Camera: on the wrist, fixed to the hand. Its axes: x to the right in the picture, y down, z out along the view.
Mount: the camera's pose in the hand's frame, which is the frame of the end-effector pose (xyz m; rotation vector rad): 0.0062 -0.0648 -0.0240 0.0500 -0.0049 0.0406
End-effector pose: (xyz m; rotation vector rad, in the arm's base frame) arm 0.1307 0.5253 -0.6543 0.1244 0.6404 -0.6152
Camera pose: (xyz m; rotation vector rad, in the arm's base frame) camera 0.0849 0.4764 -0.6723 0.1821 0.6166 -0.5924
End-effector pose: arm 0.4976 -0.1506 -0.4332 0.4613 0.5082 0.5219
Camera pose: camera 0.5114 -0.1903 -0.4884 0.5214 0.5089 0.5479
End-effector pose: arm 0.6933 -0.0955 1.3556 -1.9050 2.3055 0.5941
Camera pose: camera 0.7584 -0.1191 1.3604 -1.8372 2.3383 0.5393
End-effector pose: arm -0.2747 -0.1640 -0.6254 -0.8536 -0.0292 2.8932
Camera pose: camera -0.2595 -0.0993 -0.6454 -0.8483 0.0604 2.9202
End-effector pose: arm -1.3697 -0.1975 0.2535 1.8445 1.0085 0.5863
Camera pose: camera -1.4095 -0.1650 0.2069 1.9134 0.9926 0.5853
